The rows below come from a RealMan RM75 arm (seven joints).
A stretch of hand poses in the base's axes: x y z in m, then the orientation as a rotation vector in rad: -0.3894 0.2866 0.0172 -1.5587 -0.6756 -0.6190; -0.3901 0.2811 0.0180 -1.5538 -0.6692 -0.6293; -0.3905 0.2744 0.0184 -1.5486 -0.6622 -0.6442; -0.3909 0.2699 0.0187 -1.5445 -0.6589 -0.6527; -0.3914 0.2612 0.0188 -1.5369 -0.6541 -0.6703; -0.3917 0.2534 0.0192 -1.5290 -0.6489 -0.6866; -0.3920 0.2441 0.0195 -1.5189 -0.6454 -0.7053; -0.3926 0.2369 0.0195 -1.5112 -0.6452 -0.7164; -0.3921 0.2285 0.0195 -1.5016 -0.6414 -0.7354; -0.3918 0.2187 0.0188 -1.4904 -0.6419 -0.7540; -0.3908 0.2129 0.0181 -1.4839 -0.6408 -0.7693
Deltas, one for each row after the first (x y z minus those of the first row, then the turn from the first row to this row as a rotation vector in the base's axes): -0.0007 -0.0055 0.0008 0.0080 -0.0032 -0.0076; -0.0011 -0.0122 0.0012 0.0169 -0.0092 -0.0181; -0.0015 -0.0167 0.0015 0.0228 -0.0131 -0.0233; -0.0020 -0.0254 0.0016 0.0332 -0.0224 -0.0334; -0.0023 -0.0332 0.0020 0.0438 -0.0306 -0.0429; -0.0026 -0.0425 0.0023 0.0559 -0.0417 -0.0520; -0.0032 -0.0497 0.0023 0.0638 -0.0496 -0.0559; -0.0027 -0.0581 0.0023 0.0755 -0.0607 -0.0656; -0.0024 -0.0679 0.0016 0.0868 -0.0744 -0.0723; -0.0014 -0.0737 0.0009 0.0942 -0.0845 -0.0797
